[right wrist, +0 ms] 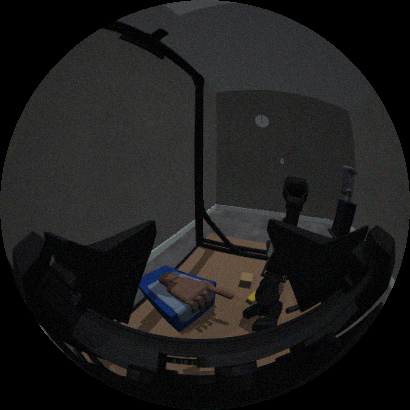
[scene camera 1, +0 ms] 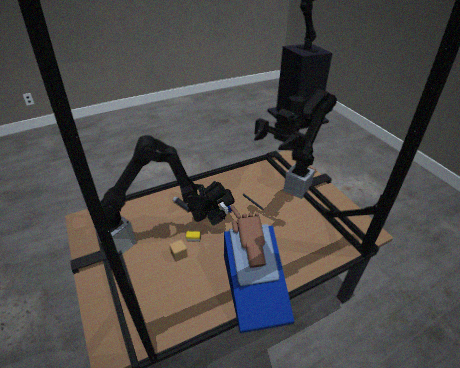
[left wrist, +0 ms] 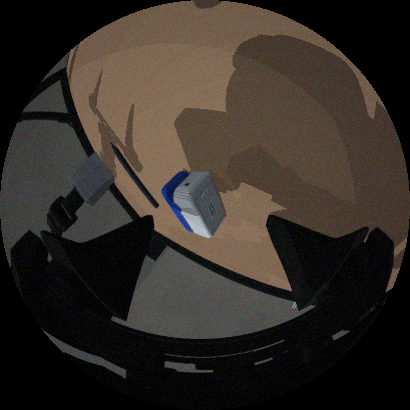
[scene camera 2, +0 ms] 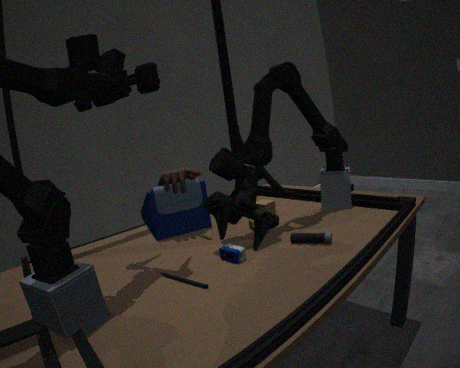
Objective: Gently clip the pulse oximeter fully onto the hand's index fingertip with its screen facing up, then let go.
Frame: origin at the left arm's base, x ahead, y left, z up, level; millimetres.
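Seen in the pictures: left gripper, fingertip midpoint: (scene camera 1: pixel 220 207) (left wrist: pixel 212 221) (scene camera 2: pixel 239 245); right gripper, fingertip midpoint: (right wrist: pixel 213 226) (scene camera 1: pixel 266 143); left arm's base at its link origin: (scene camera 1: pixel 112 223) (scene camera 2: pixel 335 169); right arm's base at its link origin: (scene camera 1: pixel 300 171) (left wrist: pixel 80 192) (scene camera 2: pixel 55 273).
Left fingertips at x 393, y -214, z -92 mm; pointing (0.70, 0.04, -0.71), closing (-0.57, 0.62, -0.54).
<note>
Offsets run from my left fingertips to a thing's top centre.
The white-and-blue pulse oximeter @[23 mm ahead, 9 mm right, 4 mm up] (scene camera 1: pixel 223 206) (scene camera 2: pixel 232 253) (left wrist: pixel 197 205) lies on the table, a blue side with a dark patch facing scene camera 2. My left gripper (scene camera 2: pixel 239 243) (left wrist: pixel 212 221) is open and empty, pointing down close above and beside the oximeter; in the left wrist view the oximeter shows between and beyond the fingertips. The brown hand (scene camera 1: pixel 251 232) (scene camera 2: pixel 177 177) (right wrist: pixel 187 290) rests on the blue wedge (scene camera 1: pixel 262 307) (scene camera 2: pixel 182 225), its index finger (right wrist: pixel 222 292) sticking out past the edge. My right gripper (scene camera 1: pixel 270 139) (right wrist: pixel 213 226) is open and empty, high and away from the hand.
A dark pen @[138 mm ahead, 83 mm right, 18 mm down] (scene camera 1: pixel 252 201) (scene camera 2: pixel 184 280) (left wrist: pixel 135 176) lies near the oximeter. A dark cylinder @[73 mm back, 159 mm left, 0 mm up] (scene camera 1: pixel 181 203) (scene camera 2: pixel 311 238) lies on its other side. A yellow block @[187 mm back, 6 mm right, 5 mm up] (scene camera 1: pixel 193 235) and a wooden cube @[282 mm back, 14 mm right, 22 mm up] (scene camera 1: pixel 178 250) (right wrist: pixel 246 279) are left of the wedge in scene camera 1. Black frame posts stand around the table.
</note>
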